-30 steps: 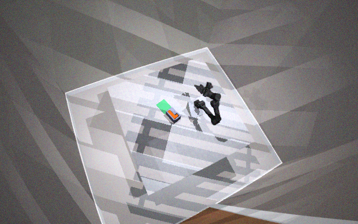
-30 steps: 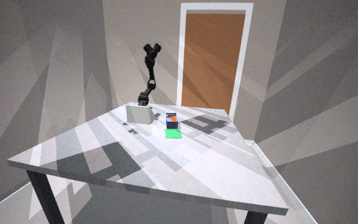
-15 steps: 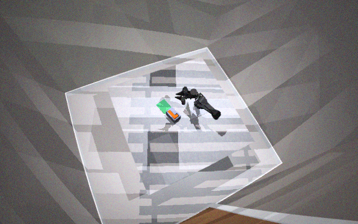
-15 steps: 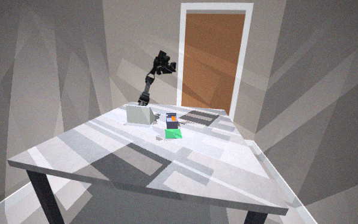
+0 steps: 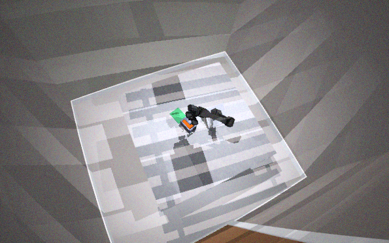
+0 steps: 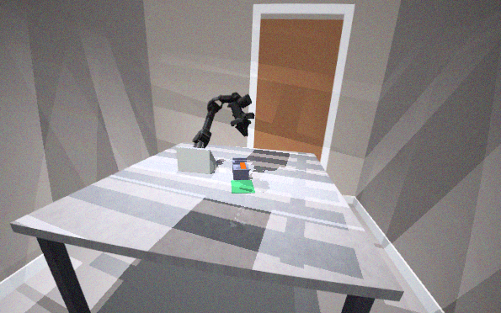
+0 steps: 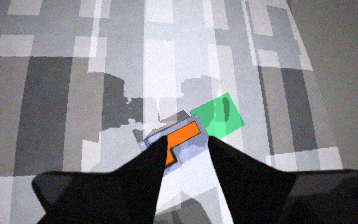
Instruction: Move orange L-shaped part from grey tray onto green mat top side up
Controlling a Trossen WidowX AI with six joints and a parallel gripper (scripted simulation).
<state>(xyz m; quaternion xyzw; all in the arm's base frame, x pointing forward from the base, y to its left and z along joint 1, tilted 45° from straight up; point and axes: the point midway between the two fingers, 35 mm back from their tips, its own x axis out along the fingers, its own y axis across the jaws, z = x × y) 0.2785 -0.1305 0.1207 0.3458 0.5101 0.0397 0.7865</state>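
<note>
Right now the orange L-shaped part is 200 mm below my gripper tip and 30 mm behind it. From my gripper tip the other things lie so: green mat 260 mm below, 160 mm to the right.
</note>
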